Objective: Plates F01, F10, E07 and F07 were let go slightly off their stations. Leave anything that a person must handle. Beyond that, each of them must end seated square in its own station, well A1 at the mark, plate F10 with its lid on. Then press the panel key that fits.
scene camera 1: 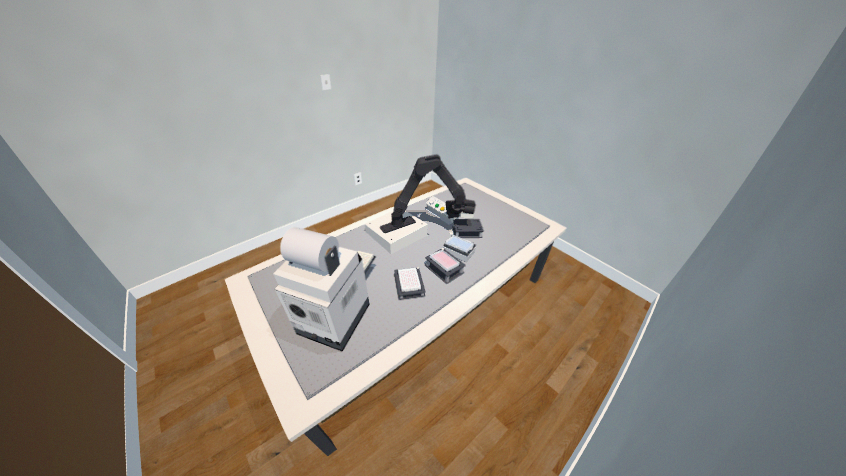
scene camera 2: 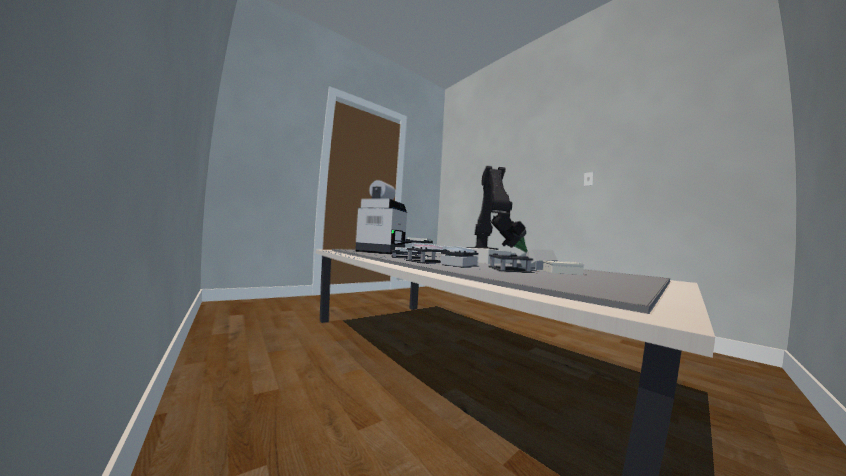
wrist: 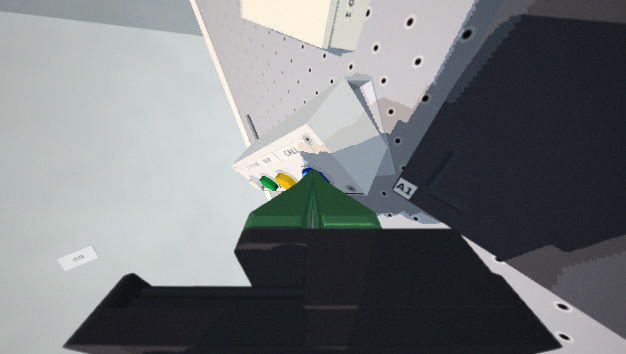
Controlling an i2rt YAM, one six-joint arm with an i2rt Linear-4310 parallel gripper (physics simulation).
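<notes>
My gripper (scene camera 2: 524,249) (wrist: 312,176) is shut and empty, its green fingertips over or at the blue key (wrist: 324,176) of the panel (scene camera 1: 437,207) (wrist: 345,137); contact cannot be told. The fingers partly hide this key, beside the CALL label. The yellow key (wrist: 285,180), green key (wrist: 268,183) and a pale key sit further along. In scene camera 1, a white-topped plate (scene camera 1: 408,278), a pink plate (scene camera 1: 445,259) and a light blue plate (scene camera 1: 459,243) rest on their stations. A dark station (scene camera 1: 467,226) (wrist: 525,150) with an A1 mark stands beside the panel. Plate names and exact seating are unreadable.
A white instrument with a roll on top (scene camera 1: 328,290) (scene camera 2: 381,224) stands at one end, a pale tray (scene camera 1: 369,261) beside it. The arm's white base (scene camera 1: 397,237) is at the rear edge. A cream box (scene camera 2: 563,267) (wrist: 287,20) stands beyond the panel.
</notes>
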